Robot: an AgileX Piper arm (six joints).
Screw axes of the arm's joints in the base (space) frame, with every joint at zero. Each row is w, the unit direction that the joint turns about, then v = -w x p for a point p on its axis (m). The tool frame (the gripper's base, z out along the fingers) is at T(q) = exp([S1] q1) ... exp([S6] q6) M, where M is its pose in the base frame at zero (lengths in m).
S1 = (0, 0, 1, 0.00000, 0.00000, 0.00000)
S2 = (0, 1, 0, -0.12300, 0.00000, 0.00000)
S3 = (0, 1, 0, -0.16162, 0.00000, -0.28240)
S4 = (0.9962, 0, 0.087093, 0.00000, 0.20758, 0.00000)
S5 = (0, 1, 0, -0.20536, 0.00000, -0.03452)
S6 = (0.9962, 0, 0.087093, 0.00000, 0.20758, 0.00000)
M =
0.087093 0 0.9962 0.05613
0 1 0 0.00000
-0.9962 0 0.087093 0.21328
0 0 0 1
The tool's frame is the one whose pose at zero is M.
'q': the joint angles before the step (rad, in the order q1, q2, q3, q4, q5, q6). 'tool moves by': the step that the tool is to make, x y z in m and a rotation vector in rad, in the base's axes. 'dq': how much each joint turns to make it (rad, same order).
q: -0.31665 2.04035 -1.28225 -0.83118 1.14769 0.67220
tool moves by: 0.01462 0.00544 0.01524 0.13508 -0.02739 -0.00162
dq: 0.00000 0.00000 -0.10545 0.17269 0.03633 -0.15185
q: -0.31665 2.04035 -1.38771 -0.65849 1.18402 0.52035
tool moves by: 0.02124 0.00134 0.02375 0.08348 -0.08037 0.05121
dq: 0.00000 0.00233 -0.12952 0.11593 0.00952 -0.13124
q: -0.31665 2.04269 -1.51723 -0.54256 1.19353 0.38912
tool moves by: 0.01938 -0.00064 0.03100 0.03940 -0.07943 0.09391
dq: 0.00000 -0.00001 -0.13778 0.07571 0.01197 -0.14199
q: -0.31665 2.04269 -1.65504 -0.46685 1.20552 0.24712
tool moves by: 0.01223 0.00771 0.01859 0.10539 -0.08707 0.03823
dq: 0.00001 0.00001 -0.08948 0.14329 0.00974 -0.08438
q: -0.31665 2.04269 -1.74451 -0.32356 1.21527 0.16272
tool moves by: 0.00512 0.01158 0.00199 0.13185 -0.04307 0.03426
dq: -0.00001 -0.00001 -0.01952 0.15280 0.00403 -0.06843
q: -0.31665 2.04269 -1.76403 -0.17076 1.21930 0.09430
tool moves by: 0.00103 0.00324 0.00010 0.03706 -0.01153 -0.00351
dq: 0.00001 0.00002 -0.00245 0.04034 0.00240 -0.00457
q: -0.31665 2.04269 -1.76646 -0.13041 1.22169 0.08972
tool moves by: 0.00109 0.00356 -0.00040 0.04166 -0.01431 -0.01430
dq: -0.00001 0.00002 -0.00002 0.04384 0.00001 0.00617
